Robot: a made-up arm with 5 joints.
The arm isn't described. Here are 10 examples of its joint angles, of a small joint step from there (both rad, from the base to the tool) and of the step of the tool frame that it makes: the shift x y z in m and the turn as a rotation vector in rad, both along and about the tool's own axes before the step.
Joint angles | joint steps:
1: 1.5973 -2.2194 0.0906 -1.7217 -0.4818 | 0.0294 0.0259 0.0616 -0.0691 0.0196
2: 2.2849 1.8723 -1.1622 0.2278 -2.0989 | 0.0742 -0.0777 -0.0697 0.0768 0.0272
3: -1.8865 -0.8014 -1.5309 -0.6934 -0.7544 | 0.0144 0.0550 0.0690 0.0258 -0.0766
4: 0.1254 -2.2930 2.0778 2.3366 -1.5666 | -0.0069 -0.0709 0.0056 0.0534 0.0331
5: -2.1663 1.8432 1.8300 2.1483 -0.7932 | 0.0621 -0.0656 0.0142 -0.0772 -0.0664
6: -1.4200 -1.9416 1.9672 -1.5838 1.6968 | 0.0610 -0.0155 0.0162 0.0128 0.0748
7: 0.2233 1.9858 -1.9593 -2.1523 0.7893 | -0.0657 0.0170 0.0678 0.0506 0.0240
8: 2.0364 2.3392 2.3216 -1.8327 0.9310 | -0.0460 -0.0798 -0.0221 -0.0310 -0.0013
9: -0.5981 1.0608 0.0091 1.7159 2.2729 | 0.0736 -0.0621 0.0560 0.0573 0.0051
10: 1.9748 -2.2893 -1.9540 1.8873 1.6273 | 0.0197 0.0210 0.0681 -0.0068 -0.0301
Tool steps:
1: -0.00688 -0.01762 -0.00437 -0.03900 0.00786 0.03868
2: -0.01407 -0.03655 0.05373 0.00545 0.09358 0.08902
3: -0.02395 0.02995 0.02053 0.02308 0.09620 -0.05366
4: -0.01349 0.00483 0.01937 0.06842 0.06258 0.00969
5: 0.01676 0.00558 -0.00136 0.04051 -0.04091 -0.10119
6: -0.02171 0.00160 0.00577 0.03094 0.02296 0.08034
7: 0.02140 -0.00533 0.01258 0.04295 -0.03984 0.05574
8: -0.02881 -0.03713 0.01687 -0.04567 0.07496 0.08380
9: 0.04777 -0.03052 -0.05595 -0.06189 -0.17886 0.02919
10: 0.00175 0.01565 -0.01156 0.01163 -0.04686 -0.05062
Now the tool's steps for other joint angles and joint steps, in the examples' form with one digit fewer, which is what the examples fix.
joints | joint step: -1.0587 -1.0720 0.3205 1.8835 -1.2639 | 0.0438 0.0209 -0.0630 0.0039 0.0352
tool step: 0.0186 -0.0110 -0.0138 -0.0262 -0.0939 0.0646
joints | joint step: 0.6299 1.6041 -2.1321 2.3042 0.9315 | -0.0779 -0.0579 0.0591 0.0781 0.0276
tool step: -0.0115 -0.0150 -0.0195 0.0456 -0.0402 0.0839
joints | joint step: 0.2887 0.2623 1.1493 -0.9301 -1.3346 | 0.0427 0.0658 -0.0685 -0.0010 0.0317
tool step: 0.0244 0.0395 -0.0123 0.0364 -0.0683 -0.0255
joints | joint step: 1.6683 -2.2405 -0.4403 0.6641 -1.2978 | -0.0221 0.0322 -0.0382 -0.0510 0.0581
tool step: 0.0178 0.0004 -0.0179 -0.0032 -0.0740 0.0288
